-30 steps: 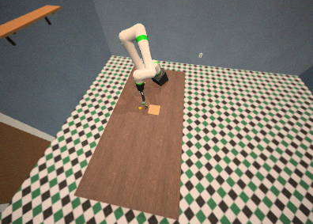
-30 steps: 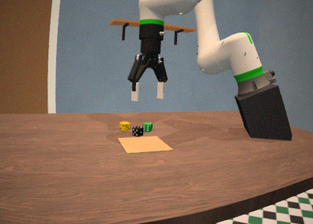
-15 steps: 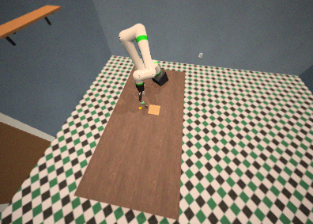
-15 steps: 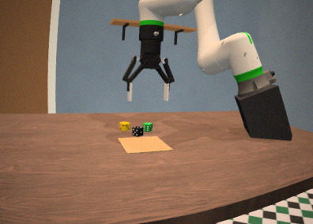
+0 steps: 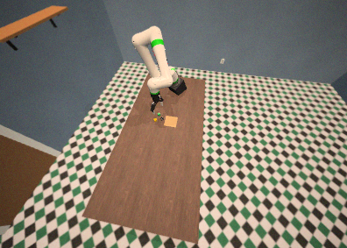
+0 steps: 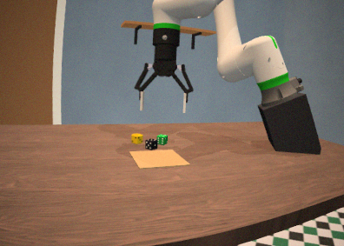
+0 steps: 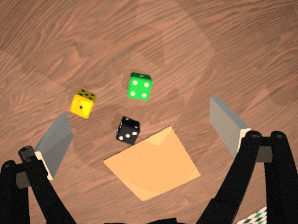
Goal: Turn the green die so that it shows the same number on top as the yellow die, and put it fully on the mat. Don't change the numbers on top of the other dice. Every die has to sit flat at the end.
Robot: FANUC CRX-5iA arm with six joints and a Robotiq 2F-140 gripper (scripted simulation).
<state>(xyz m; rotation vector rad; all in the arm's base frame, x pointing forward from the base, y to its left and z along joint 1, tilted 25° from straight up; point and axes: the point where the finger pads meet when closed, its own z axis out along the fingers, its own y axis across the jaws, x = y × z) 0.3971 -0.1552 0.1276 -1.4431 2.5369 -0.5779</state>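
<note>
My gripper is now 110 mm above the green die. The rest, counted from my hand: yellow die: 80 mm ahead, 30 mm to the right, 110 mm below; black die: 60 mm ahead, 50 mm to the left, 110 mm below; mat: 90 mm ahead, 150 mm to the left, 120 mm below.
</note>
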